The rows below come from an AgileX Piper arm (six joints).
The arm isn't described. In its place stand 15 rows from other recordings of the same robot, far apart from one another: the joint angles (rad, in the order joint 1, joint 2, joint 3, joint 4, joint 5, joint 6), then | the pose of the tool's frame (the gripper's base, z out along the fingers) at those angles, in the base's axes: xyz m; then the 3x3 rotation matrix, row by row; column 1 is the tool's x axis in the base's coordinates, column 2 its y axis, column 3 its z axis.
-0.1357, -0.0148, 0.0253, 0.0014, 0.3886, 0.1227 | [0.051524 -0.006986 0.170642], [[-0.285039 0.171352 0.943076], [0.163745 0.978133 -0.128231], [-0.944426 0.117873 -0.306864]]
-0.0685, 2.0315, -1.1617, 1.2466, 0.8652, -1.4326 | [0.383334 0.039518 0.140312], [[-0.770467 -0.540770 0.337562], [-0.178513 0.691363 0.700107], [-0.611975 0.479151 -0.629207]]
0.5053, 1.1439, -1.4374, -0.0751, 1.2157, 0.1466 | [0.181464 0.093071 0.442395], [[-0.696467 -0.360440 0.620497], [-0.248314 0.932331 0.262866], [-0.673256 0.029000 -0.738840]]
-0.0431, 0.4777, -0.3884, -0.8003, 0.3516, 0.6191 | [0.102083 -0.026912 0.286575], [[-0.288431 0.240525 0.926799], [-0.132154 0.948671 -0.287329], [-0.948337 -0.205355 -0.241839]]
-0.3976, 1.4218, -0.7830, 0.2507, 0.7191, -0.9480 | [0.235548 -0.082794 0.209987], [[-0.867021 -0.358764 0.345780], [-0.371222 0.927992 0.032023], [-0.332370 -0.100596 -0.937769]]
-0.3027, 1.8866, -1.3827, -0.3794, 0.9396, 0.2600 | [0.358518 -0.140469 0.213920], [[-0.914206 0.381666 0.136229], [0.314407 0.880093 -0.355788], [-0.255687 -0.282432 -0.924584]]
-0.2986, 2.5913, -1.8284, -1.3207, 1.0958, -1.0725 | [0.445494 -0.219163 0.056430], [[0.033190 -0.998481 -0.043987], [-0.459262 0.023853 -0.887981], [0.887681 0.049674 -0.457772]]
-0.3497, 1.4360, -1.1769, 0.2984, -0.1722, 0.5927 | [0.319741 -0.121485 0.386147], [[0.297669 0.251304 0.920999], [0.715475 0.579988 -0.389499], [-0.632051 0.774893 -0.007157]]
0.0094, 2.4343, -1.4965, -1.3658, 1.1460, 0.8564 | [0.434448 -0.077096 0.063840], [[-0.989921 0.015353 0.140783], [-0.119882 0.438375 -0.890761], [-0.075391 -0.898661 -0.432116]]
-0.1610, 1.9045, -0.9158, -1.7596, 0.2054, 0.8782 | [0.352230 -0.075673 0.126456], [[-0.695683 -0.399433 0.597058], [-0.655401 0.693178 -0.299925], [-0.294068 -0.599965 -0.744020]]
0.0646, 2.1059, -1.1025, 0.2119, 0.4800, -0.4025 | [0.362555 0.032310 0.071658], [[-0.941333 -0.288403 0.175259], [-0.272652 0.955957 0.108661], [-0.198878 0.054501 -0.978508]]
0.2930, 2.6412, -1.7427, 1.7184, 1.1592, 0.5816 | [0.444205 0.220175 0.039949], [[-0.165599 0.981560 0.095486], [0.211030 -0.059311 0.975678], [0.963350 0.181722 -0.197317]]
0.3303, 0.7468, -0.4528, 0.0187, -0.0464, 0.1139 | [0.150185 0.051409 0.298669], [[-0.192524 -0.300706 0.934083], [0.073737 0.944766 0.319343], [-0.978518 0.130358 -0.159717]]
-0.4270, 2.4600, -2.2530, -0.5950, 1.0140, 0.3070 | [0.469317 -0.261110 0.193526], [[-0.808418 0.552118 0.204026], [0.332565 0.714435 -0.615616], [-0.485656 -0.429823 -0.761177]]
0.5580, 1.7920, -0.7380, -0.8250, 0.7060, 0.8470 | [0.249035 0.104317 0.116400], [[-0.903275 -0.294982 0.311577], [-0.400794 0.839314 -0.367309], [-0.153161 -0.456659 -0.876358]]
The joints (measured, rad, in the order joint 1, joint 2, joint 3, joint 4, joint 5, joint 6), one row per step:
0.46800 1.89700 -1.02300 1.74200 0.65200 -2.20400
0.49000 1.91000 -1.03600 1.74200 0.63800 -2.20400
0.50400 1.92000 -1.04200 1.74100 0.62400 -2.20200
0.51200 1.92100 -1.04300 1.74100 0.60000 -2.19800
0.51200 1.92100 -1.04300 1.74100 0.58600 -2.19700
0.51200 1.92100 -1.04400 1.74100 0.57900 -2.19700
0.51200 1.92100 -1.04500 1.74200 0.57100 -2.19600
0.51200 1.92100 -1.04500 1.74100 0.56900 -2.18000
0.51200 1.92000 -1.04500 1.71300 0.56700 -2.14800
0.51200 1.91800 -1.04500 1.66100 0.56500 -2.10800
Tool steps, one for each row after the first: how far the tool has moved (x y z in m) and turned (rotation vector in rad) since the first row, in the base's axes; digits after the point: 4 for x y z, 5 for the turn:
-0.0011 0.0077 -0.0023 -0.00977 -0.00239 0.01226
-0.0020 0.0121 -0.0054 -0.02144 -0.00010 0.01627
-0.0022 0.0135 -0.0066 -0.03697 -0.00125 0.00556
-0.0014 0.0128 -0.0072 -0.04640 -0.00297 -0.00469
-0.0008 0.0125 -0.0073 -0.05077 -0.00511 -0.00959
-0.0001 0.0122 -0.0073 -0.05491 -0.00625 -0.01641
0.0000 0.0121 -0.0075 -0.05202 0.00586 -0.02529
-0.0009 0.0117 -0.0081 -0.06039 0.01984 -0.02373
-0.0025 0.0109 -0.0092 -0.08113 0.03009 -0.01034

